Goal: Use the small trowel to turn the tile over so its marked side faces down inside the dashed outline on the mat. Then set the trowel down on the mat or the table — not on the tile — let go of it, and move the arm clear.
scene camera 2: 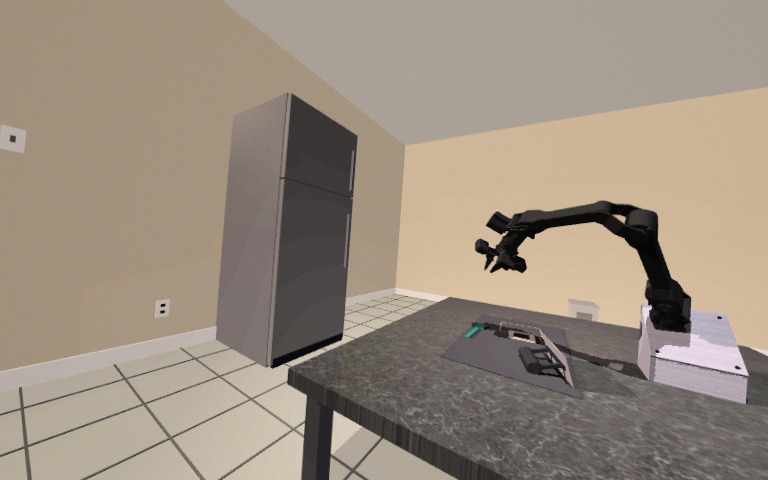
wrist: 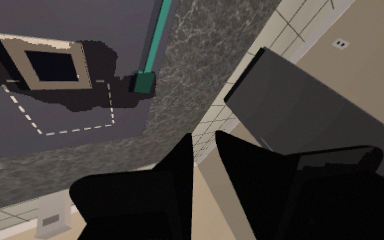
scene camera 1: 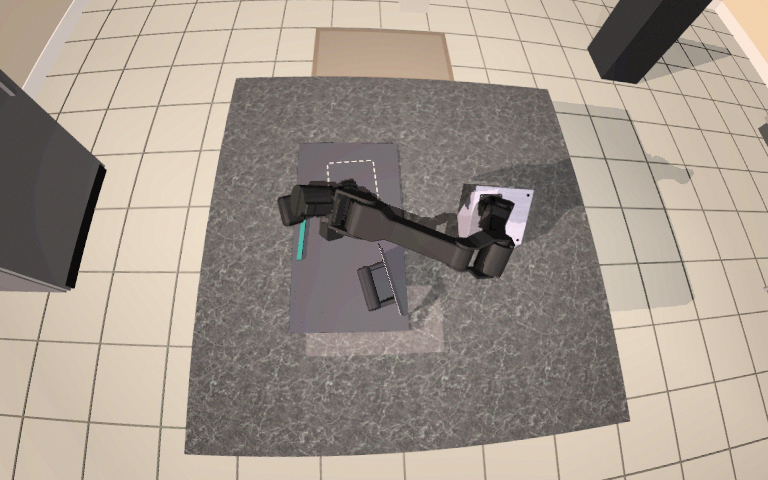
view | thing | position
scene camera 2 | my gripper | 487, 270
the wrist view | my gripper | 203, 136
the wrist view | grey mat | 115, 46
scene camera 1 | my gripper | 304, 202
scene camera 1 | grey mat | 326, 295
